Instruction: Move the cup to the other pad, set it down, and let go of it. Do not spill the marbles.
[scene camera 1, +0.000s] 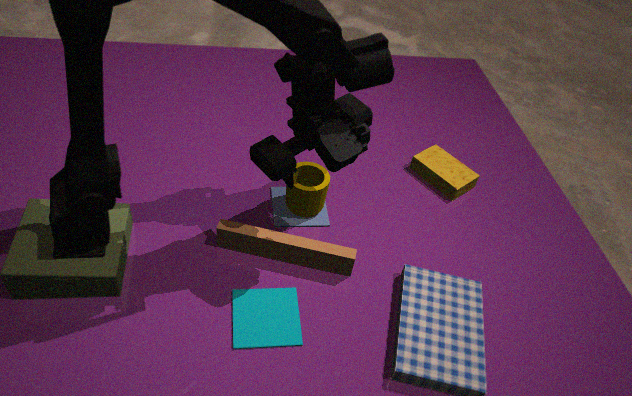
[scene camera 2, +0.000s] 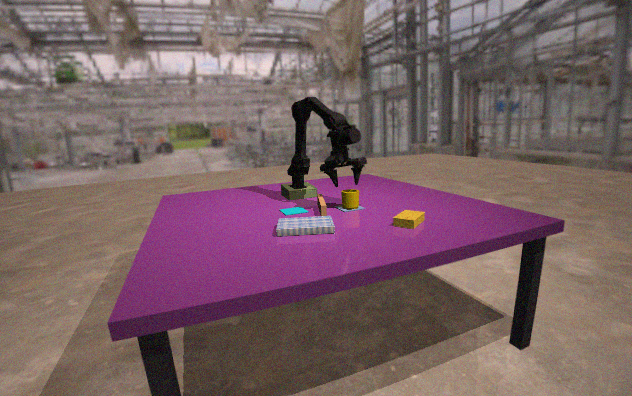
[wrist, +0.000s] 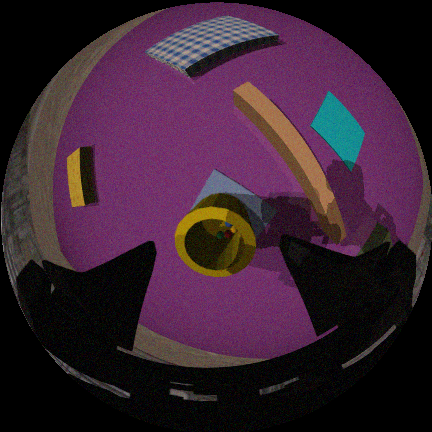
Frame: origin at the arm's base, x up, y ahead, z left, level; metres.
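Seen in the pictures: gripper, fingertip midpoint: (scene camera 1: 313, 172) (scene camera 2: 346, 186) (wrist: 218, 245); arm's base at its link origin: (scene camera 1: 81, 239) (scene camera 2: 298, 186).
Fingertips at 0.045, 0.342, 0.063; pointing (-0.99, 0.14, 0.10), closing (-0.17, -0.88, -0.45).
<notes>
Offsets run from my fingertips to a thing's top centre, as dx, dy, dz. Level surfaces: height alone.
The yellow cup {-0.022, -0.001, +0.017} (scene camera 1: 306, 201) (scene camera 2: 350, 199) (wrist: 199, 248) stands upright on the grey-blue pad {-0.091, -0.009, +0.017} (scene camera 1: 281, 218) (scene camera 2: 359, 208) (wrist: 215, 183). Several small coloured marbles {-0.074, -0.017, +0.027} (wrist: 227, 234) lie inside it in the wrist view. The other pad, flat and turquoise {-0.091, -0.097, -0.191} (scene camera 1: 267, 318) (scene camera 2: 293, 211) (wrist: 340, 125), lies beyond a wooden bar from the cup. My gripper (scene camera 1: 314, 171) (scene camera 2: 346, 184) (wrist: 218, 245) is open and empty, pointing down. Its fingertips are a little above the cup's rim, one to each side in the wrist view.
The wooden bar (scene camera 1: 286, 248) (scene camera 2: 322, 205) (wrist: 295, 150) lies between the two pads. A blue-and-white checked block {-0.069, +0.142, -0.249} (scene camera 1: 441, 327) (scene camera 2: 305, 226) (wrist: 215, 42) and a yellow sponge {-0.064, +0.281, +0.069} (scene camera 1: 445, 171) (scene camera 2: 409, 219) (wrist: 80, 177) lie on the purple table {dx -0.094} (scene camera 1: 175, 110) (scene camera 2: 250, 260) (wrist: 145, 125).
</notes>
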